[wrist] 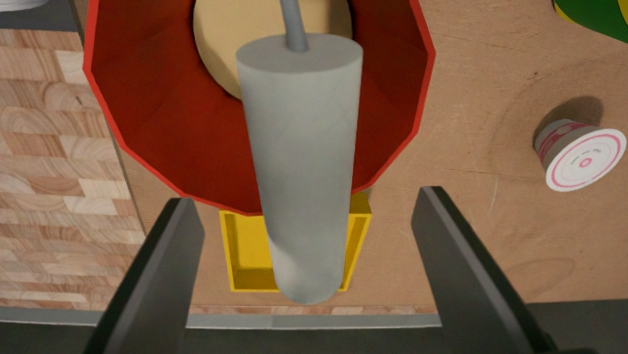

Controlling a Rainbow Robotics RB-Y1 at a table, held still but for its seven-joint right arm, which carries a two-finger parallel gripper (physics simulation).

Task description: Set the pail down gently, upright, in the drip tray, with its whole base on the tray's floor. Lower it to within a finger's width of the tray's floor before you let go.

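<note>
The red pail point(175, 125) fills the upper middle of the wrist view, its open mouth towards the camera, with a round beige surface inside. Its thick grey handle grip point(305, 150) on a thin wire runs down the middle. The yellow square tray point(257, 279) is below; the pail's rim and the grip cover its far part and middle. The pail's base is hidden, so its contact below cannot be seen. My gripper point(306, 194) is open, one finger on each side of the grip, with a gap to both.
A small white and pink cup point(585, 160) is at the right. A green and yellow object point(600, 17) shows at the top right. A wood-block surface point(50, 175) runs along the left. A white object point(22, 4) is in the top left corner. The table's edge point(320, 321) crosses the bottom.
</note>
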